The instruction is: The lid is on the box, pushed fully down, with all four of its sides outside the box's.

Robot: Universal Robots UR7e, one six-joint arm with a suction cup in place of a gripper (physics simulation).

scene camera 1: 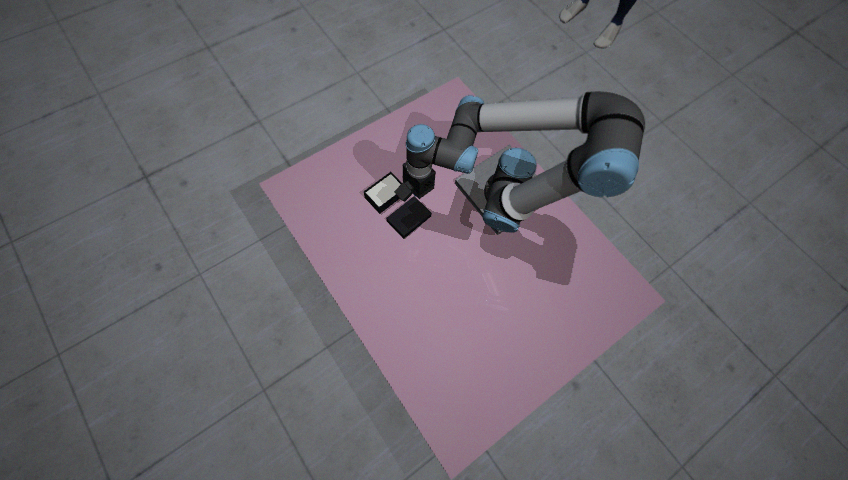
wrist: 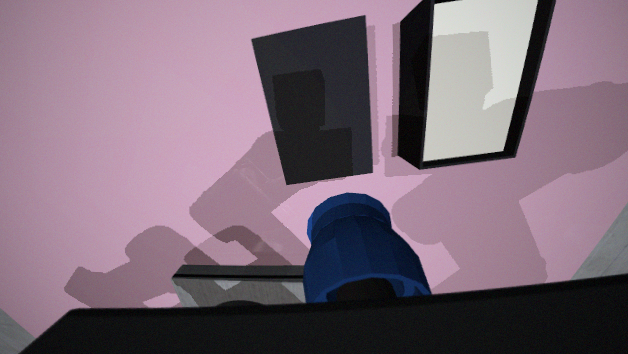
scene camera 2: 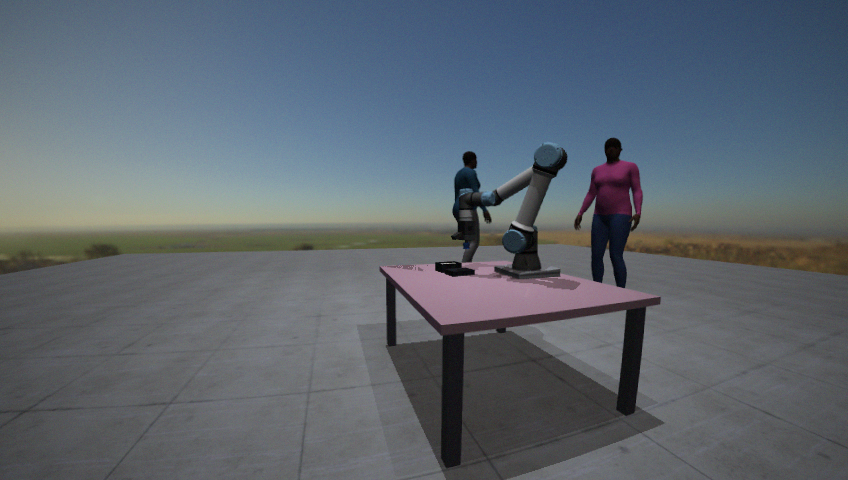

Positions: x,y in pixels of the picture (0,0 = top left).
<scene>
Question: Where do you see a black lid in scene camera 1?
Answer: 408,217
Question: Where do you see a black lid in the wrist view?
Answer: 315,79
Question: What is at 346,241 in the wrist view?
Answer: My suction cup.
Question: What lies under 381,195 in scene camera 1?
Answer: A black box.
</scene>
